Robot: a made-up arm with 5 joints. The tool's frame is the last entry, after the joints.
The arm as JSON. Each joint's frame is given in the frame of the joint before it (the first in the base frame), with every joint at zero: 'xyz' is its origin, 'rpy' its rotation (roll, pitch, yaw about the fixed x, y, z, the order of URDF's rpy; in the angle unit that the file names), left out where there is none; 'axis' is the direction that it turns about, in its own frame. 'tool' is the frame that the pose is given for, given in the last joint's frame.
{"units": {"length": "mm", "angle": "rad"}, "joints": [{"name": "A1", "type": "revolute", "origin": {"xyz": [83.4, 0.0, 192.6], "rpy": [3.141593, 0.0, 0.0]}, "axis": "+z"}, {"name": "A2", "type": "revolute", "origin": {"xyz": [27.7, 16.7, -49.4], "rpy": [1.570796, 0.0, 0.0]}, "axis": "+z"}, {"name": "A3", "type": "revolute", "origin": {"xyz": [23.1, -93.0, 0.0]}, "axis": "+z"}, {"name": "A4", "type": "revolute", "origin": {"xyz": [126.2, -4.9, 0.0]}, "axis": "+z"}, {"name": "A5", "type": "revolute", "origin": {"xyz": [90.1, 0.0, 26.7], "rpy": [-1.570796, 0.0, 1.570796]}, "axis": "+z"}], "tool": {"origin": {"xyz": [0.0, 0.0, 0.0], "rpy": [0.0, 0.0, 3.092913]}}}
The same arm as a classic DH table. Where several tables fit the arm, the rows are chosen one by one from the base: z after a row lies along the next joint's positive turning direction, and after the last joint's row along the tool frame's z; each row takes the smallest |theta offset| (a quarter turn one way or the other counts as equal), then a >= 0, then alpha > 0; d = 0 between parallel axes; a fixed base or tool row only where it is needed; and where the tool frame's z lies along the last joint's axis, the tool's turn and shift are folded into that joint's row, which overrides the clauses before.
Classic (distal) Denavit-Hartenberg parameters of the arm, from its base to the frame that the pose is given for. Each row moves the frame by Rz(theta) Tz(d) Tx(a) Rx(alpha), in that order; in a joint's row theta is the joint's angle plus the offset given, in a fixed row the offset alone. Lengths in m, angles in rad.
base (fixed): d 0; theta0 0; a 0.0834; alpha 3.1416
A1: d -0.242; theta0 0; a 0.0277; alpha 1.5708
A2: d 0; theta0 -1.3273; a 0.0958; alpha 0
A3: d 0; theta0 1.2885; a 0.1263; alpha 0
A4: d 0.01; theta0 -1.532; a 0; alpha 1.5708
A5: d -0.0901; theta0 -0.0487; a 0; alpha 0

